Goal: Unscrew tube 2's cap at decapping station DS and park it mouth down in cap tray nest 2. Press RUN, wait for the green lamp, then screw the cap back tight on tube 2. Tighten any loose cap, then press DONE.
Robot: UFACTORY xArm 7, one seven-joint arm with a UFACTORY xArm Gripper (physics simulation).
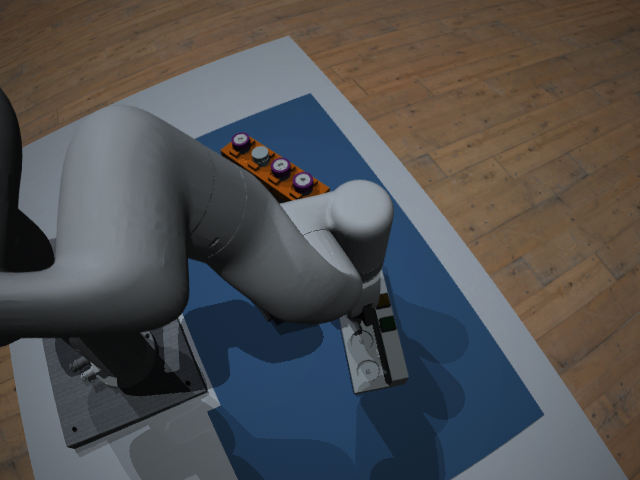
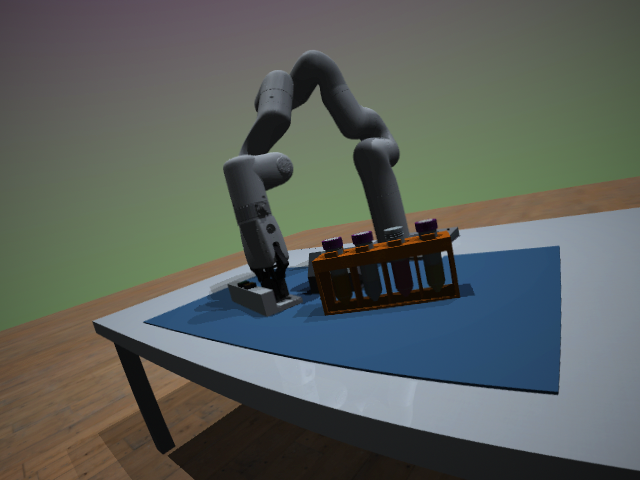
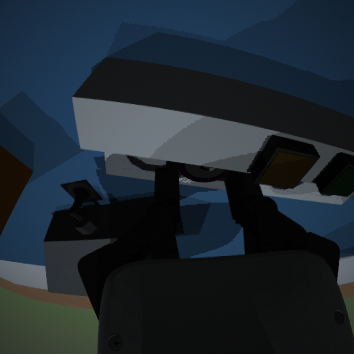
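Pixels of known places: gripper, between the fingertips: [image 2: 277, 297]; arm's base, origin of its link: [image 1: 123, 353].
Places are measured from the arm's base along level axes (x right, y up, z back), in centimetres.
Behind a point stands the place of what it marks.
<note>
My gripper [image 1: 361, 328] [image 2: 279, 290] @[z -37.5, x 15.1, y -0.5 cm] [image 3: 201, 161] @[z -37.5, x 15.1, y -0.5 cm] is shut on a dark purple cap [image 3: 195, 176] @[z -37.8, x 14.6, y 1.0 cm] and holds it low over the grey cap tray [image 1: 360, 385] @[z -29.9, x 27.3, y -0.4 cm] [image 2: 257, 299] @[z -44.4, x 14.0, y 1.7 cm] [image 3: 140, 130] @[z -43.3, x 13.6, y 3.1 cm], at a nest near the tray's far end. The cap is mostly hidden by the fingers and the tray's edge. An empty round nest [image 1: 368, 369] @[z -32.5, x 25.9, y -0.6 cm] lies nearer the tray's front end. The orange tube rack [image 1: 233, 153] @[z -36.0, x -18.0, y 8.8 cm] [image 2: 385, 252] @[z -42.6, x -12.7, y 7.5 cm] holds several tubes. Three have purple caps, such as the first cap [image 1: 241, 140] @[z -38.2, x -18.1, y 10.7 cm]. The second tube [image 1: 260, 153] @[z -39.3, x -13.2, y 10.5 cm] [image 2: 394, 233] @[z -40.7, x -14.1, y 9.8 cm] shows a grey top.
An amber button [image 1: 384, 300] @[z -40.6, x 19.4, y 3.9 cm] [image 3: 286, 168] @[z -40.5, x 19.2, y 3.9 cm] and a dark green one [image 1: 388, 324] @[z -38.5, x 23.0, y 3.9 cm] [image 3: 342, 179] @[z -38.9, x 22.3, y 3.9 cm] sit on the tray's raised side. A dark grey station box [image 3: 70, 253] @[z -32.6, x 1.4, y 3.5 cm] [image 2: 313, 272] @[z -32.7, x 7.7, y 3.1 cm] stands behind the rack. All rest on a blue mat [image 1: 309, 405] @[z -21.7, x 24.9, y -1.5 cm] on the grey table [image 1: 223, 86] @[z -48.6, x -50.2, y -1.7 cm].
</note>
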